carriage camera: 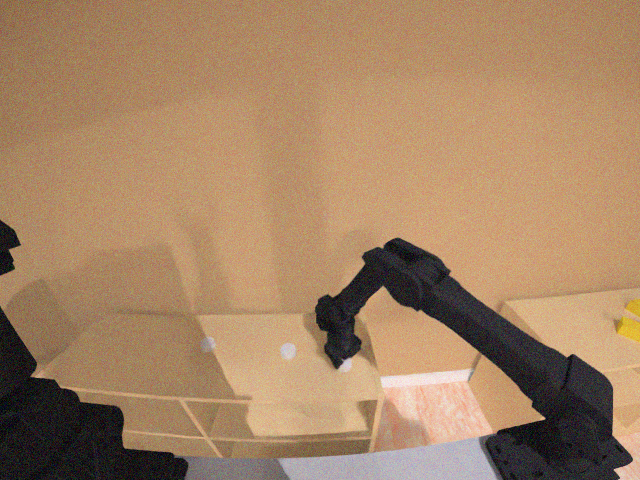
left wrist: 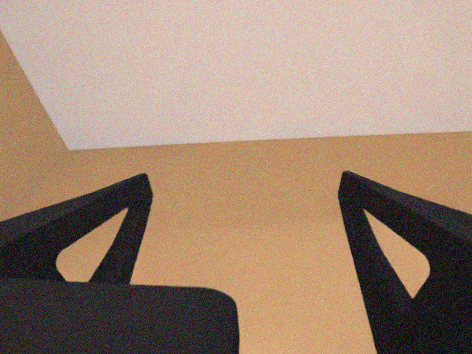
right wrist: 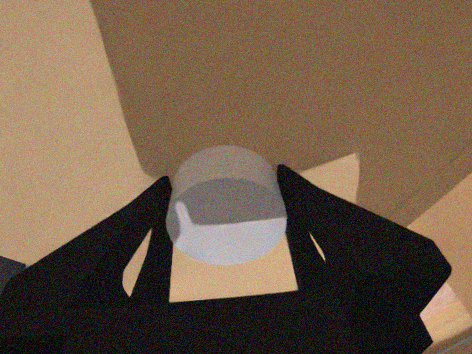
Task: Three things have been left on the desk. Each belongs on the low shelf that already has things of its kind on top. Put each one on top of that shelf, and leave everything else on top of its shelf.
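Frame: origin at the left arm's base, x ahead, y left, z up, level; millimetres.
Seen in the pictures: left gripper, fingertip midpoint: [left wrist: 242,183]; right gripper, fingertip midpoint: [carriage camera: 341,363] [right wrist: 224,181]; right arm's base, origin of the base link: [carriage camera: 556,452].
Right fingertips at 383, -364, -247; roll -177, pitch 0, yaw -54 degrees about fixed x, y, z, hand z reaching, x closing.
Offsets run from my right fingertips to a thing's top centre, as dx, dy, dz. "*": to the spot under its first point. Level surfaces: height alone.
My right gripper [carriage camera: 341,362] [right wrist: 224,181] is shut on a pale grey-white cylinder {-6, -4, +22} [carriage camera: 346,366] [right wrist: 226,240], held between its fingertips. It is over the right part of a low wooden shelf's top {dz -2} [carriage camera: 258,377] [right wrist: 50,115]; whether the cylinder touches the top I cannot tell. A round white thing {+52, +177, +22} [carriage camera: 287,350] stands near the middle of that top, and another white one {+89, +477, +22} [carriage camera: 207,344] stands farther left. At the right edge of the carriage view, yellow blocks {* -64, -1076, +32} [carriage camera: 629,329] lie on a second low shelf {dz -2} [carriage camera: 563,322]. My left gripper [left wrist: 242,183] is open and empty, facing the wall. The desk does not show.
A gap with pinkish floor [carriage camera: 434,413] separates the two shelves. The tan wall [carriage camera: 310,155] rises behind them. Open compartments show below the left shelf's front edge. The right arm [carriage camera: 475,320] reaches over the gap. A pale surface {dz +1825} [left wrist: 250,65] fills the upper left wrist view.
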